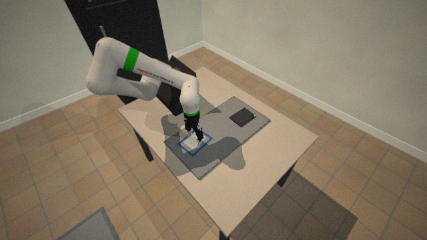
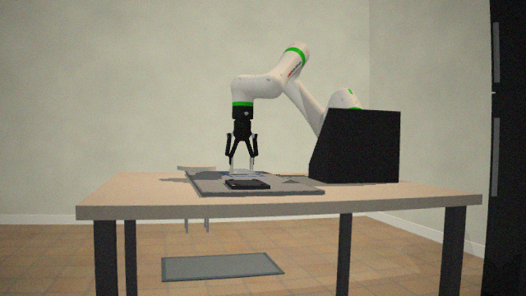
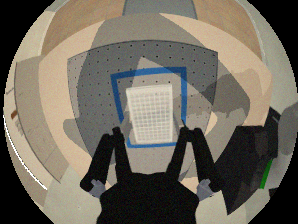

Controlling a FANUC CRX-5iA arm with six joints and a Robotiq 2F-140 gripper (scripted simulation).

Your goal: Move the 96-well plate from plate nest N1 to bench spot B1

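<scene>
The white 96-well plate lies 20 mm below my hand. Round my hand: black plate nest: 400 mm to the left, 110 mm ahead, 30 mm below.
</scene>
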